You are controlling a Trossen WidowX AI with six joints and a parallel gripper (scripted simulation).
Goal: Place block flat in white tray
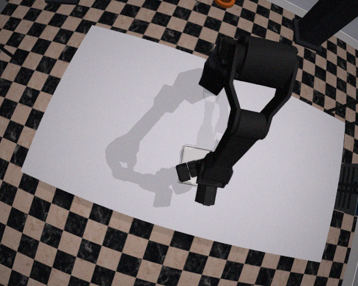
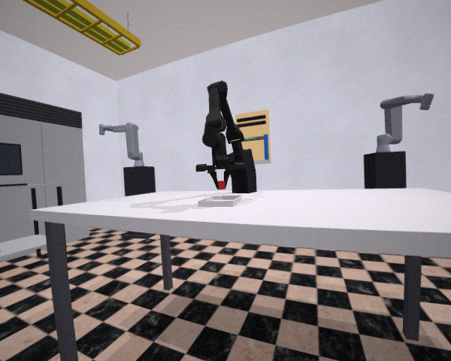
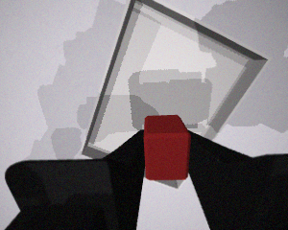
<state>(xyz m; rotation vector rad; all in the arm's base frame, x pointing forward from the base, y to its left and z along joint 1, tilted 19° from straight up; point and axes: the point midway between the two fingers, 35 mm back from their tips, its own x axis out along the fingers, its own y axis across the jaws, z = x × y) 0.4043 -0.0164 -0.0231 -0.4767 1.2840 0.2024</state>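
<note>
Right now the white tray is 8 cm below my hand. Also, from my hand: red block: 2 cm below.
</note>
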